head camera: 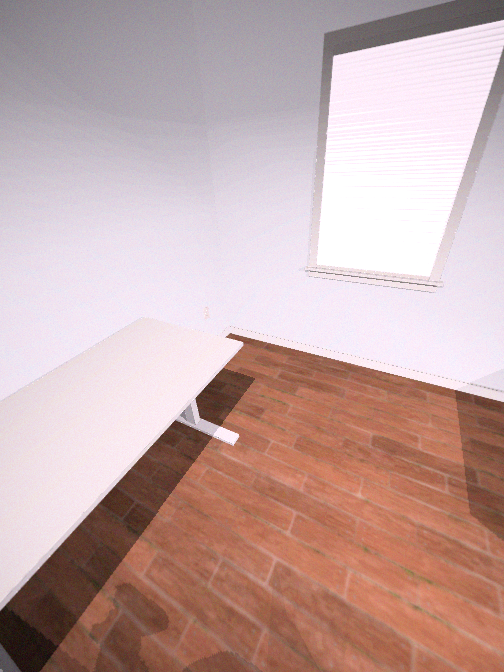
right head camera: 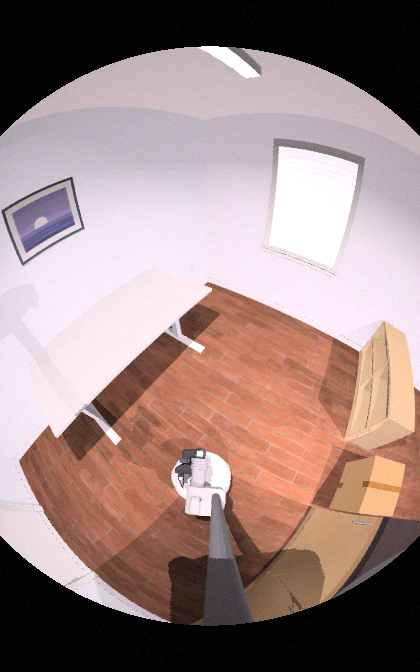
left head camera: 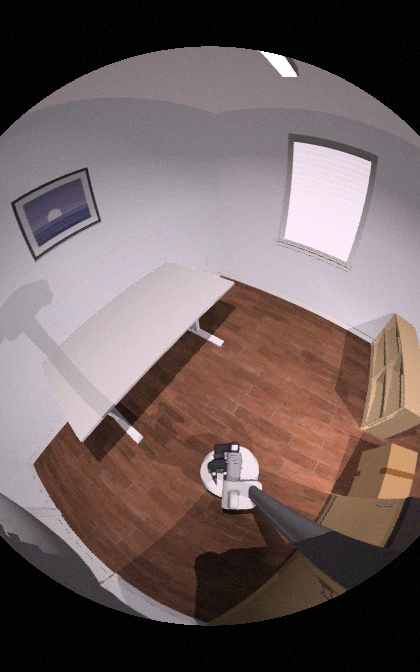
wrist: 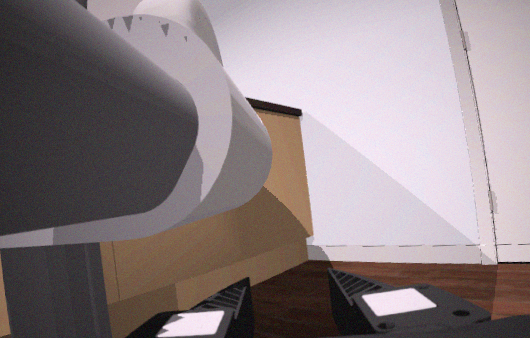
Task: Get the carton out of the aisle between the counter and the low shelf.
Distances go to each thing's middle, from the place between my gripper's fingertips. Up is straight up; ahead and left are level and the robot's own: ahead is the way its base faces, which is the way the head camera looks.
Now: hand 1460 mm to the left of the carton point(right head camera: 370, 485), 260 mm past it and 200 mm above it.
